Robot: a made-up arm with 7 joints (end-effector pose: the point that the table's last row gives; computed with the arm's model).
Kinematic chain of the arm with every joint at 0, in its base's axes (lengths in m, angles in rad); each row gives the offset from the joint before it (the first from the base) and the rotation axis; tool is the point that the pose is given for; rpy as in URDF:
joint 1: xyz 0 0 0.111 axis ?
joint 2: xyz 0 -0.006 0.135 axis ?
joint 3: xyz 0 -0.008 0.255 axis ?
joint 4: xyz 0 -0.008 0.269 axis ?
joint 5: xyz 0 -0.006 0.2 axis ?
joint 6: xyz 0 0 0.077 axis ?
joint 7: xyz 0 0 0.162 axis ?
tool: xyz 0 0 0 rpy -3.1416 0 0
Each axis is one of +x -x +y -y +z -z.
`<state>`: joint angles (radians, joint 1 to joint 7).
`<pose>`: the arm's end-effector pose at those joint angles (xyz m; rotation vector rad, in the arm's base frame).
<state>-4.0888 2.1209 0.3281 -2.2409 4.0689 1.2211 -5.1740</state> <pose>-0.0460 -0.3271 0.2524 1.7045 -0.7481 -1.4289</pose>
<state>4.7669 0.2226 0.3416 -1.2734 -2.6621 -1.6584 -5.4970</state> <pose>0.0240 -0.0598 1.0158 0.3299 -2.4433 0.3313</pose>
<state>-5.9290 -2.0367 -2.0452 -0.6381 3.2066 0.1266 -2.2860</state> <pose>-0.8699 0.0501 -0.0187 1.2383 1.2965 1.6570</pose>
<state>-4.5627 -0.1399 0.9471 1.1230 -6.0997 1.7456 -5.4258</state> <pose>-0.2831 -0.0240 0.7505 0.1341 0.3541 1.2378</pose>
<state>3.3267 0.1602 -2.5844 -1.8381 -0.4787 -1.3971 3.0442</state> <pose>-0.2906 0.1312 0.5068 -0.4426 -0.0933 -0.9658</pose>
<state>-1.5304 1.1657 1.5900 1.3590 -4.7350 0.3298 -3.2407</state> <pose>0.4548 0.5163 0.5562 -2.3039 -0.6574 1.5294</pose>
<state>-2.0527 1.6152 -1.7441 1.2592 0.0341 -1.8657 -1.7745</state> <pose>-0.4824 0.5852 0.2340 1.1907 -0.9674 0.9000</pose>
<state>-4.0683 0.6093 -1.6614 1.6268 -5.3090 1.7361 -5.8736</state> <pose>-0.0108 -0.4193 0.5201 0.4575 0.3784 2.9251</pose>
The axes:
joint 1: -z
joint 2: +y
joint 3: -z
joint 4: +y
joint 5: -z
joint 6: +y
joint 7: -z

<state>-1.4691 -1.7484 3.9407 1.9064 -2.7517 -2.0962 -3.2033</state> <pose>-0.1669 -0.3075 0.1363 2.2662 -1.2309 -0.1440</pose>
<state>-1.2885 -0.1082 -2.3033 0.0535 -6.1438 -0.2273 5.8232</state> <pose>-0.0078 -0.0899 1.2022 1.1520 -2.8038 -0.1594</pose>
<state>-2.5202 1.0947 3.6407 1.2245 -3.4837 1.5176 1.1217</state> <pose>-0.5807 0.2316 0.7365 1.4582 0.8838 0.8666</pose>
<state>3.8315 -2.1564 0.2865 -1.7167 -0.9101 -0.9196 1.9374</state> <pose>0.1053 -0.0566 -0.2850 1.2120 0.5049 -0.0023</pose>
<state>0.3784 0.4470 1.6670 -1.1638 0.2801 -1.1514 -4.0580</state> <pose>0.3953 0.2227 0.6962 -0.4495 -1.0854 2.9122</pose>
